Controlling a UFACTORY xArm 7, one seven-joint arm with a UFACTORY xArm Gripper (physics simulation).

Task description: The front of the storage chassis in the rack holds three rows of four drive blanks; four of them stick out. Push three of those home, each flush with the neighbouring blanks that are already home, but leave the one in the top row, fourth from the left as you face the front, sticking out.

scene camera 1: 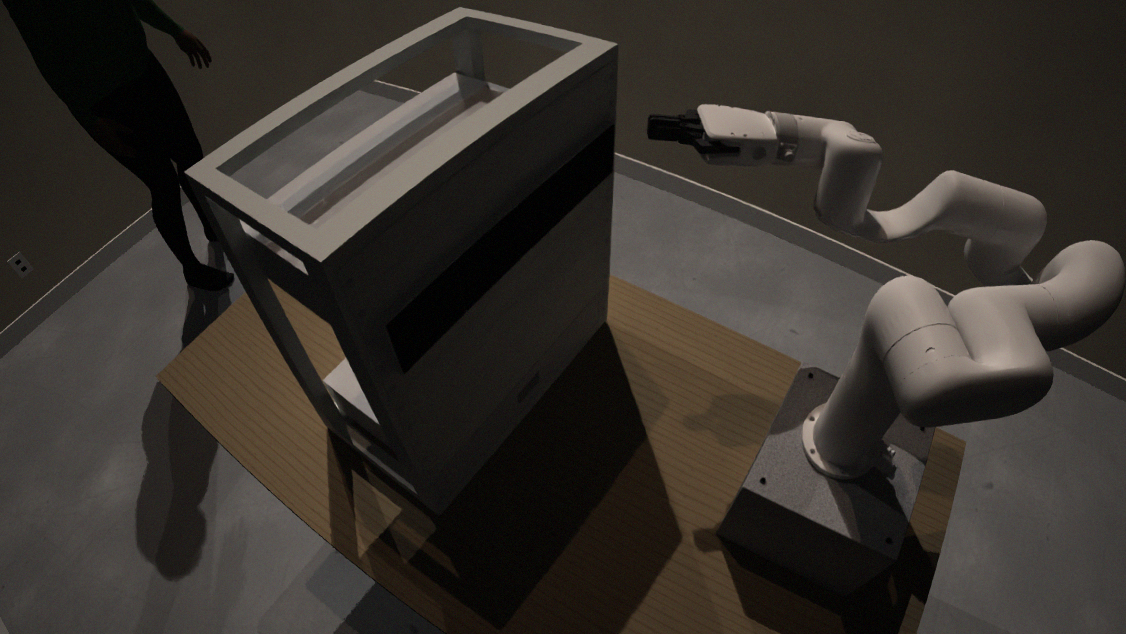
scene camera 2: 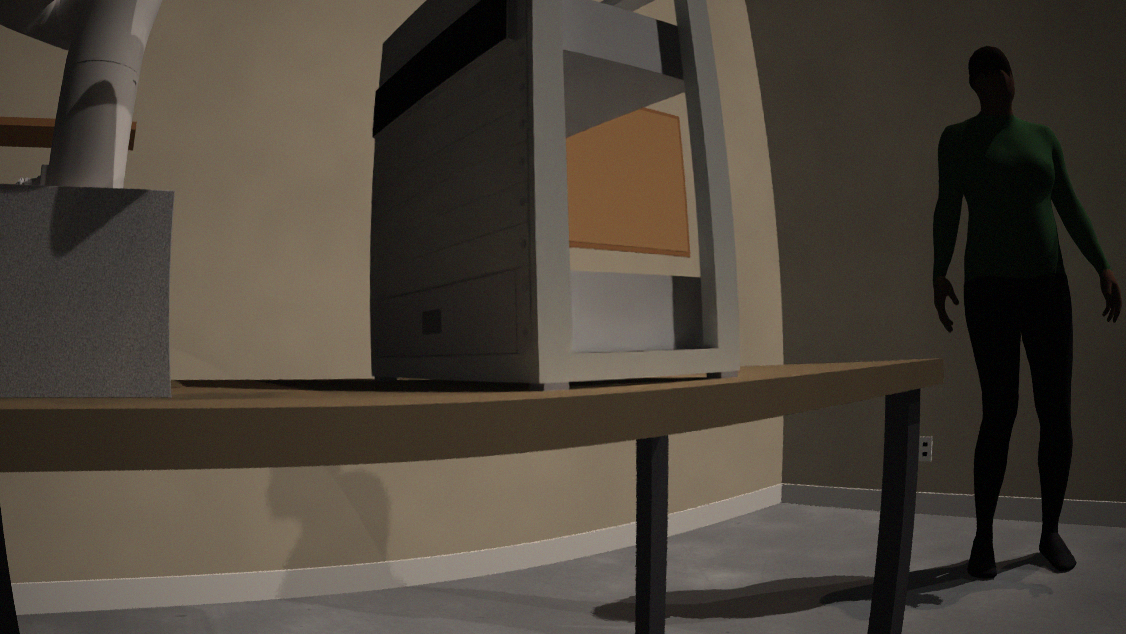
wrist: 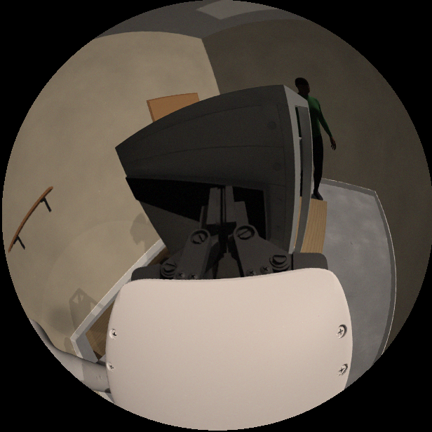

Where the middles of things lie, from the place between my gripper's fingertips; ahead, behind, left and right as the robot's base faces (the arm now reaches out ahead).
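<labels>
Grey rack [scene camera 1: 459, 247]: from my hand, 18 cm ahead, 24 cm to the left, 20 cm below.
</labels>
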